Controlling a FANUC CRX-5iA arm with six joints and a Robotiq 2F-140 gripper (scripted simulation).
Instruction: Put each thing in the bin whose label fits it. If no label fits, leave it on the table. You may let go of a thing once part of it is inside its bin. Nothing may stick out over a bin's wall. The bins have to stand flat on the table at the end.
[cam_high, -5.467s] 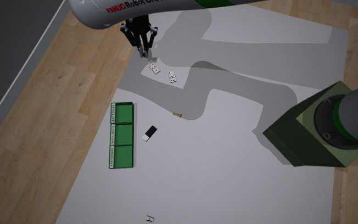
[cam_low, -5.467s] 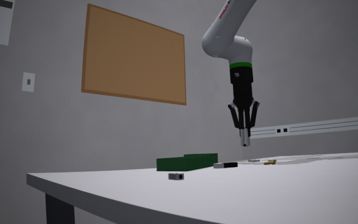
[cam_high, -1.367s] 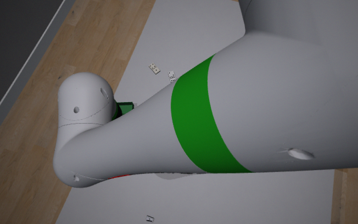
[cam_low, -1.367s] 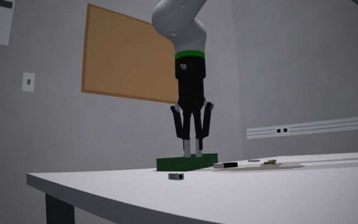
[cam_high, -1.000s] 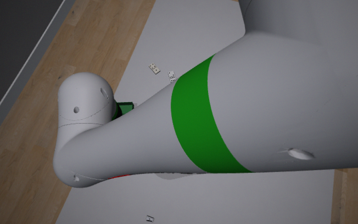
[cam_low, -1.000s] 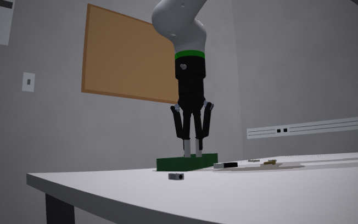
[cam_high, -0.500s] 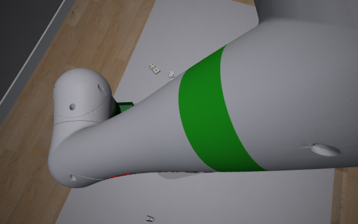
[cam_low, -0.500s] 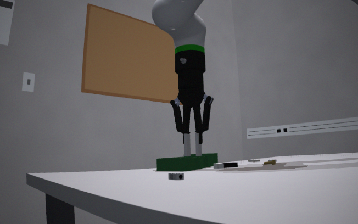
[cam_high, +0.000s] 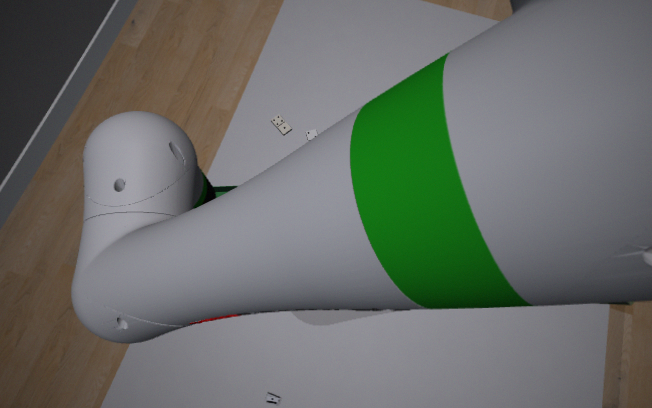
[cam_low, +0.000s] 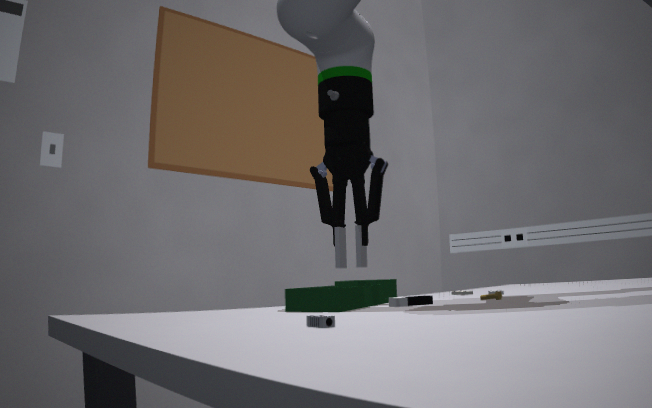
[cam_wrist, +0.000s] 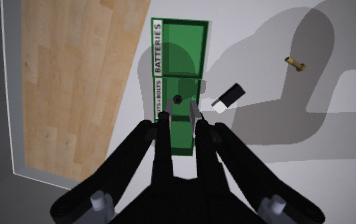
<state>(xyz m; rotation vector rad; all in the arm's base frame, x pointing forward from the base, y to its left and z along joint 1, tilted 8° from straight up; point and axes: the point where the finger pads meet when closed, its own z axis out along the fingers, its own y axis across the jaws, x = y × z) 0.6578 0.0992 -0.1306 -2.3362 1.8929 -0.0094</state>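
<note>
Right now my hand is 190 mm past the brass bolt, 120 mm to the left of it and 90 mm above it. The rest, counted from my hand: black nut 80 mm below; grey sharpener 280 mm to the left, 160 mm behind, 90 mm below; black-and-white eraser 90 mm below, 90 mm behind, 20 mm to the right.
</note>
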